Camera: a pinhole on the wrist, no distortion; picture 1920 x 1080 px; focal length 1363.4 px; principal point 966.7 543.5 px. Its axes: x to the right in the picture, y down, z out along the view. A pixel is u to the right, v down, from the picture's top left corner.
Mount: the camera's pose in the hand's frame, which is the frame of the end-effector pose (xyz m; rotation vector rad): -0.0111 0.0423 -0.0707 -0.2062 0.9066 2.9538
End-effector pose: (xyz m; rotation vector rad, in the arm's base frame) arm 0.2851 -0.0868 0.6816 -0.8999 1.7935 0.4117
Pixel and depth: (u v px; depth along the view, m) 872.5 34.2 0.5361
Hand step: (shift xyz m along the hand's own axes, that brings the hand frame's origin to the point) -0.0191 0.5088 0.2628
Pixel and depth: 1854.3 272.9 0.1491
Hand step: -0.1218 0.1508 0.0215
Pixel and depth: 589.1 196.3 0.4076
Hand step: 0.0628 0.3565 0.2216
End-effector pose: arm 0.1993 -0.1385 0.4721 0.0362 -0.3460 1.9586
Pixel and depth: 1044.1 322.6 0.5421
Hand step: -0.0961 0.4194 0.3206
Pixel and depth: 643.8 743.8 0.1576
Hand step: 0.0060 0.1114 0.0766
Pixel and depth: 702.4 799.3 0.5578
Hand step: 0.0239 0.2683 0.4598
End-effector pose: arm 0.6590 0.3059 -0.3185 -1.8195 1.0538 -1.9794
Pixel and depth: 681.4 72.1 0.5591
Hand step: 0.0569 0.5156 0.2967
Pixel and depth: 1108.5 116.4 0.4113
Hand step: -0.0897 0.3799 0.1889
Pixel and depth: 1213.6 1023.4 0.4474
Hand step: -0.1551 0.1634 0.3722
